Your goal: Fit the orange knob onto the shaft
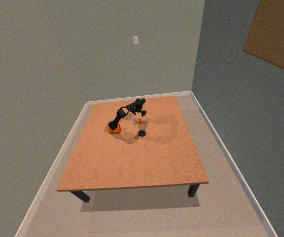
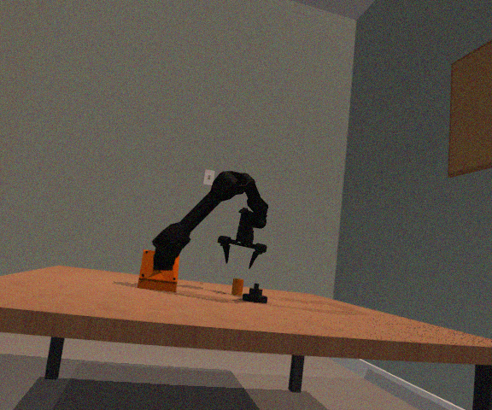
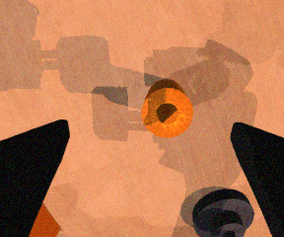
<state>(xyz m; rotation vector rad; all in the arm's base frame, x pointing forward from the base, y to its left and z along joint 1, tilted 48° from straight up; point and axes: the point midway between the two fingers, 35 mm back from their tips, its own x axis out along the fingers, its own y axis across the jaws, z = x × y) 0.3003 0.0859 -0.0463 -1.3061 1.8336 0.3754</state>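
Now: gripper tip 8 cm above the orange knob, 1 cm to the left of it and 1 cm short of it. From my gripper tip the other things lie so: pedestal: 19 cm to the right, 8 cm below, 2 cm ahead.
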